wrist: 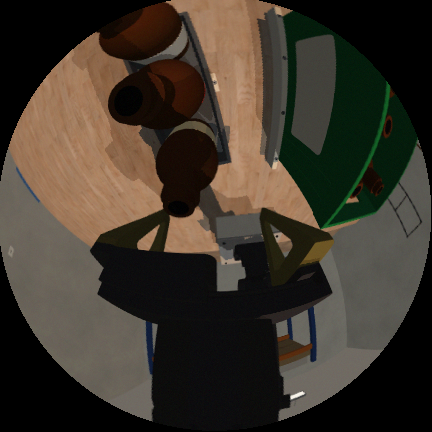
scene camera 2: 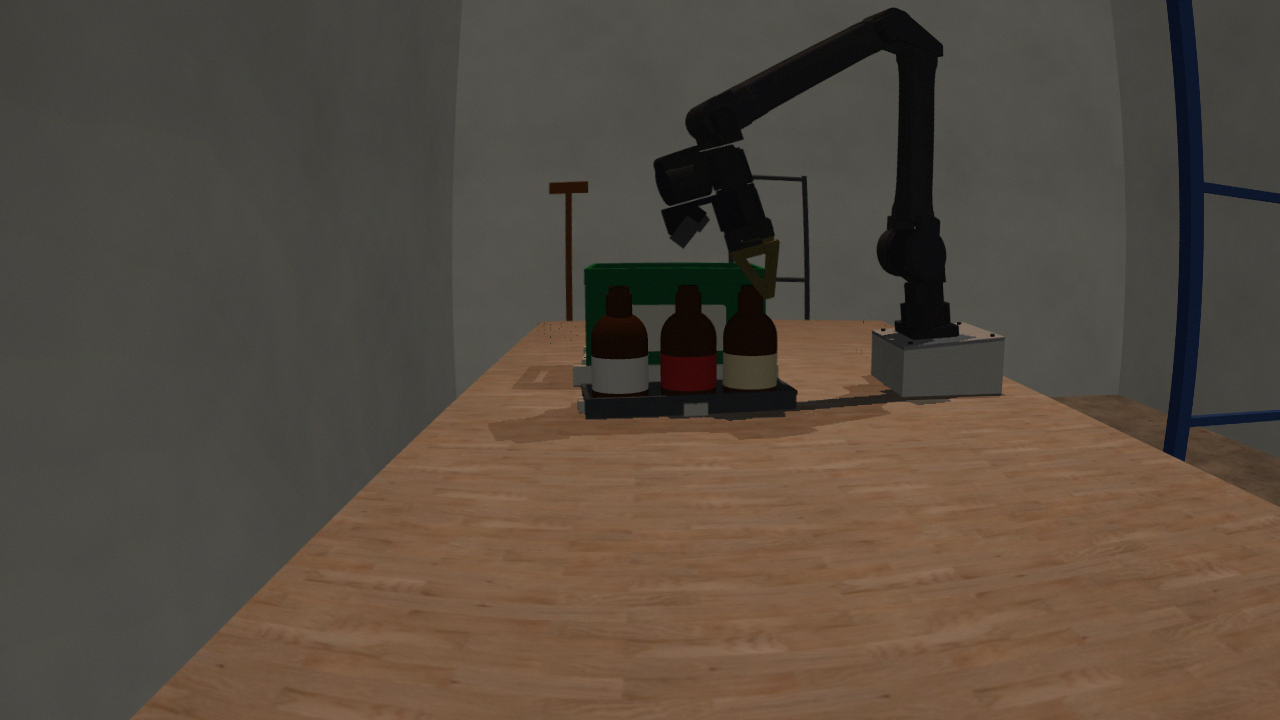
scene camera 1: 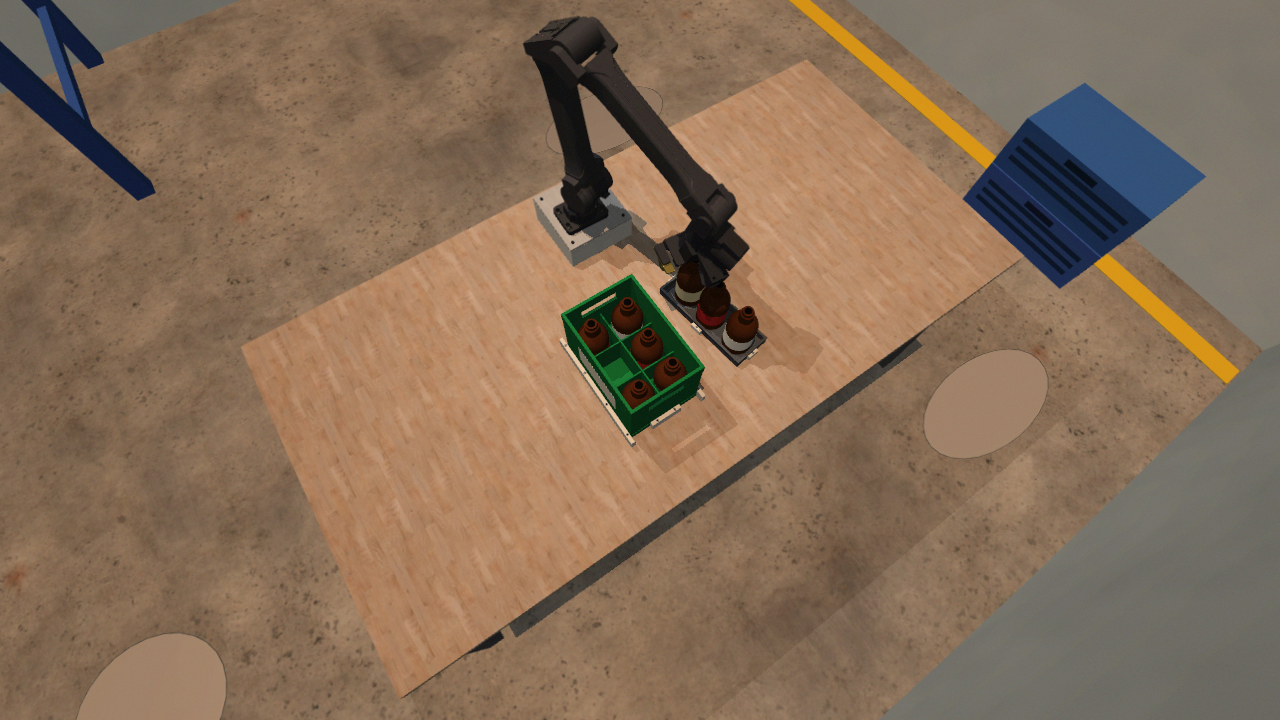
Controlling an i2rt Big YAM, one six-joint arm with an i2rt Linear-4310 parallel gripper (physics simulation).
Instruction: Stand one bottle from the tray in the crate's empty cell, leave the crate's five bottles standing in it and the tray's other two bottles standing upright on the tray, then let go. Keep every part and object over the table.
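Frame: origin at the arm's base, x ahead, y left, z up, level; metres.
Seen in the pictures: gripper, fingertip midpoint: [wrist: 214,212] [scene camera 2: 767,293] [scene camera 1: 678,260]; arm's base, origin of the base link: [wrist: 252,248] [scene camera 2: 926,332] [scene camera 1: 581,213].
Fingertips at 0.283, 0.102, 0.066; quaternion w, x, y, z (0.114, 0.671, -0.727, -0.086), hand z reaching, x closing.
Observation:
Offsets run from my fingertips to a thing's top centre, as dx, dy, dz. "pt": to the spot under its first point.
My gripper [scene camera 1: 668,266] [scene camera 2: 767,291] [wrist: 214,212] is open and empty, tilted, with its fingertips near neck height at the cream-labelled bottle @[+0.027, +0.027, +0.013] [scene camera 1: 688,286] [scene camera 2: 750,349] [wrist: 187,160]. In the wrist view that bottle's mouth lies beside the left fingertip. The red-labelled bottle @[+0.110, +0.034, +0.013] [scene camera 1: 713,308] [scene camera 2: 688,358] [wrist: 185,90] and the white-labelled bottle @[+0.199, +0.049, +0.013] [scene camera 1: 741,331] [scene camera 2: 619,358] [wrist: 145,32] stand with it on the dark tray [scene camera 1: 726,352] [scene camera 2: 644,408] [wrist: 220,135]. The green crate @[+0.126, -0.213, +0.028] [scene camera 1: 657,415] [scene camera 2: 657,284] [wrist: 350,125] holds several upright bottles; its empty cell @[pt +0.099, -0.240, -0.139] [scene camera 1: 615,367] is mid-row on the side away from the tray. The arm hides the cream-labelled bottle's top in scene camera 1.
The crate stands beside the tray, with a narrow gap between them. Pale strips @[pt +0.138, -0.314, -0.116] [scene camera 1: 597,392] lie along the crate's base. The arm's grey base block [scene camera 1: 572,246] [scene camera 2: 948,367] [wrist: 237,226] stands near the table edge. A blue cabinet [scene camera 1: 1074,188] stands beyond the table.

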